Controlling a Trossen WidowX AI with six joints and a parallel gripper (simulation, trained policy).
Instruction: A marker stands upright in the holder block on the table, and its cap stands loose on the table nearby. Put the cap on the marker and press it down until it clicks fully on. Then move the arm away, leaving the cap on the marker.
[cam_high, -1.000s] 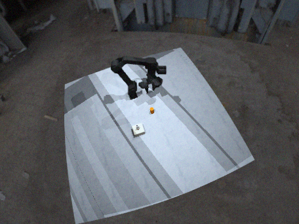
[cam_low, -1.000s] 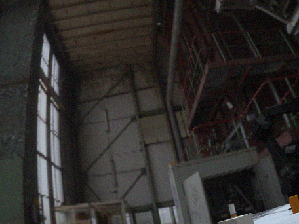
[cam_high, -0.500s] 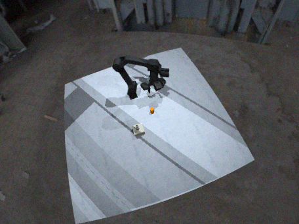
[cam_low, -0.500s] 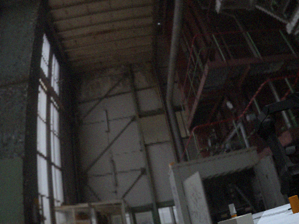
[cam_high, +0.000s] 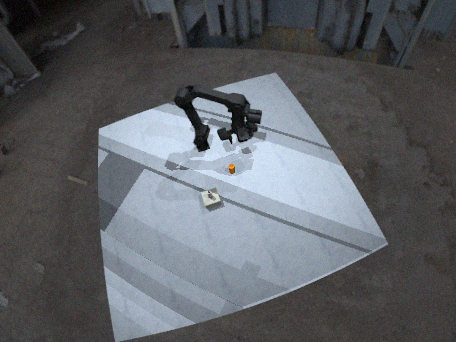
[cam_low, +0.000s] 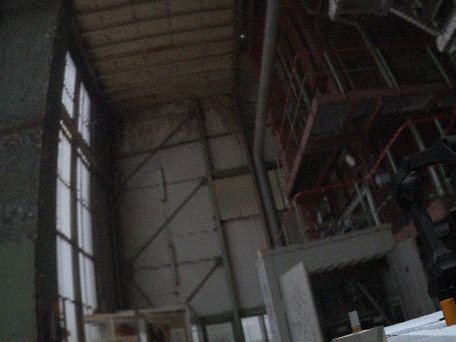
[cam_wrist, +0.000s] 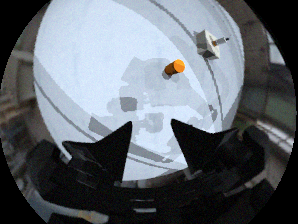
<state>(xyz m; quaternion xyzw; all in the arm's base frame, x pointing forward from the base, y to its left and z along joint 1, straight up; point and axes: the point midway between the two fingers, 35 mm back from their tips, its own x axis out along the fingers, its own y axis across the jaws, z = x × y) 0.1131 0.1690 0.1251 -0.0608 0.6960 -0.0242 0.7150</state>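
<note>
My gripper tip is now 10 cm short of the orange cap, 7 cm to the left of it and 7 cm above it. Round my gripper tip: white holder block 21 cm ahead, 21 cm to the right, 7 cm below.
</note>
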